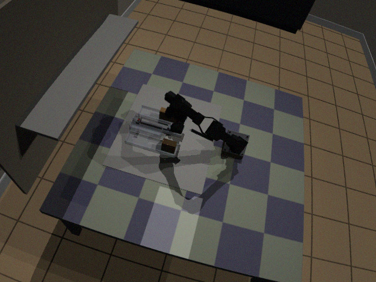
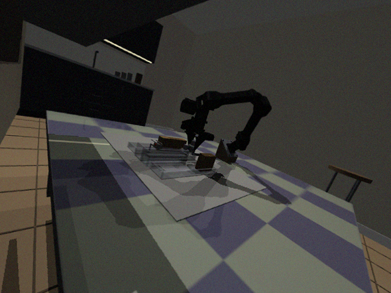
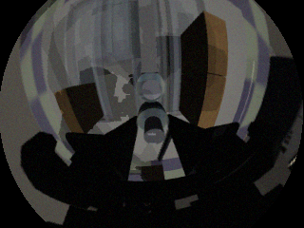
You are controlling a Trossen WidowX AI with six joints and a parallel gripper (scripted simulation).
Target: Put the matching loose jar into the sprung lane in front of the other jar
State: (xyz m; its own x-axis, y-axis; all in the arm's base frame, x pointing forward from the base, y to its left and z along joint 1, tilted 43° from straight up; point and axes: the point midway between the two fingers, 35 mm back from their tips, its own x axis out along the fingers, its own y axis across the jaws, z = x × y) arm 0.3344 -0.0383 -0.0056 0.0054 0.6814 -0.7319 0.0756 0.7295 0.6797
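Right now my gripper tip is 150 mm short of the clear sprung lane, 40 mm above it and 10 mm to the right of it. From my gripper tip the other things lie so: red mark 230 mm ahead, 20 mm to the left, 20 mm above.
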